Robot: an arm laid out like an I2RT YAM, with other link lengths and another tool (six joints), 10 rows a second.
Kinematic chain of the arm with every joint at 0, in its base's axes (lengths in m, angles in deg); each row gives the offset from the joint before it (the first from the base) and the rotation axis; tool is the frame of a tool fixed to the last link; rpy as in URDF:
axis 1: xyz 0 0 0.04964 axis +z
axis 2: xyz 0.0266 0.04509 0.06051 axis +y
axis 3: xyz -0.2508 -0.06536 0 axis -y
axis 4: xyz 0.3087 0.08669 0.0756 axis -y
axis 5: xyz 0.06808 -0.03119 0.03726 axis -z
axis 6: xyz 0.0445 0 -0.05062 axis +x
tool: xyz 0.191 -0.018 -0.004 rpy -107.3 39.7 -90
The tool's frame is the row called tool.
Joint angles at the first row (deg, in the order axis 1, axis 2, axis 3, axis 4, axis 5, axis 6):
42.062, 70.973, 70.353, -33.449, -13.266, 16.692
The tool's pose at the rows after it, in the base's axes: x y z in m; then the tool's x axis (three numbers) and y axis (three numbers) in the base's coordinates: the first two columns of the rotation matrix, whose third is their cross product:
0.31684 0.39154 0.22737 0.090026 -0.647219 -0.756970 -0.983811 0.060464 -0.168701
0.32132 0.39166 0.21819 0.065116 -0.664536 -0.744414 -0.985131 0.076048 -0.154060
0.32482 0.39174 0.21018 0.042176 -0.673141 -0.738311 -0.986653 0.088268 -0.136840
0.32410 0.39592 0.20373 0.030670 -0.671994 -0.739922 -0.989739 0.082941 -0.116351
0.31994 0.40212 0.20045 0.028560 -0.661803 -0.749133 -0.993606 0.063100 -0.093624
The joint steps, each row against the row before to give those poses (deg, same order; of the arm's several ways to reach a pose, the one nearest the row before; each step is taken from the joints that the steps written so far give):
0.860, 1.776, 0.782, 0.577, 0.666, 0.346
0.221, 1.614, 0.695, -0.469, 1.225, 0.578
-0.086, 1.223, 0.323, -0.155, 0.411, 0.657
0.053, 1.045, 0.152, 0.185, -0.733, 0.534
-0.020, 0.667, 0.073, 0.253, -1.839, 0.350

